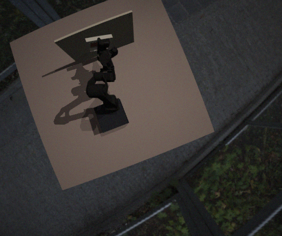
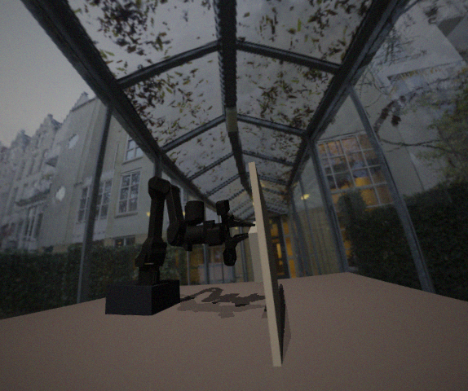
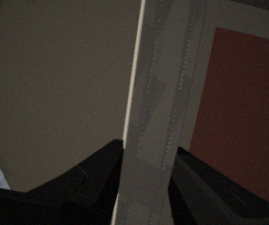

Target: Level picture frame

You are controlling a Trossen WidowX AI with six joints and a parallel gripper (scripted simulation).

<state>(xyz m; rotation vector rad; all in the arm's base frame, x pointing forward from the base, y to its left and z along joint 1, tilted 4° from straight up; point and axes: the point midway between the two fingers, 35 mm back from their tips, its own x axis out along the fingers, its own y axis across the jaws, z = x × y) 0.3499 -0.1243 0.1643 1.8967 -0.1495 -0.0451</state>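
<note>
My gripper tip is 50 mm above the picture frame, 10 mm to the right of it and 10 mm short of it. From my gripper tip the other things lie so: wall panel 70 mm below, 20 mm ahead, 10 mm to the right.
</note>
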